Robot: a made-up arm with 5 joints.
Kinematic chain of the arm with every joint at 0, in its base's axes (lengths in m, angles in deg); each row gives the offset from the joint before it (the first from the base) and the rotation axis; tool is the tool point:
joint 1: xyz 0 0 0.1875 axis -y
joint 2: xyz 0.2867 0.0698 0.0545 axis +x
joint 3: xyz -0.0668 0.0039 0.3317 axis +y
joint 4: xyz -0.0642 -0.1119 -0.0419 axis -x
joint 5: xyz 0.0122 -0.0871 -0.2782 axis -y
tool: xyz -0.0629 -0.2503 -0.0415
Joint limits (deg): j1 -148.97..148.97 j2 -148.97..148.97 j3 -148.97..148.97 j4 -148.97..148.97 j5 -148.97..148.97
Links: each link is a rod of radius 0.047 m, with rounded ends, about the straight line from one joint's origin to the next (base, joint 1, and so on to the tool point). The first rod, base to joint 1, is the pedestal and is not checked.
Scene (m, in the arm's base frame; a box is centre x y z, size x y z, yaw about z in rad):
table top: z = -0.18
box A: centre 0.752 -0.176 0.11 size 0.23 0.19 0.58 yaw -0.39
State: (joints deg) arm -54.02 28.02 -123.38 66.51 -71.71
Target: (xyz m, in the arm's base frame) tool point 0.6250 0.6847 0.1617
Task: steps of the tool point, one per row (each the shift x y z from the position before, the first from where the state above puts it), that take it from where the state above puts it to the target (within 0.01 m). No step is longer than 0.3 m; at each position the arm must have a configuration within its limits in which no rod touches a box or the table.
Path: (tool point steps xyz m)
1: 0.1300 -0.0314 0.0577
2: 0.1152 -0.0037 0.1160
3: 0.0757 0.0320 0.1635
4: 0.0172 0.0730 0.1879
5: 0.1040 0.1280 0.0816
6: 0.1013 0.1724 0.0238
7: 0.0798 0.1983 -0.0445
8: 0.0395 0.2012 -0.1118
9: -0.0147 0.1790 -0.1678
10: -0.0751 0.1345 -0.2036

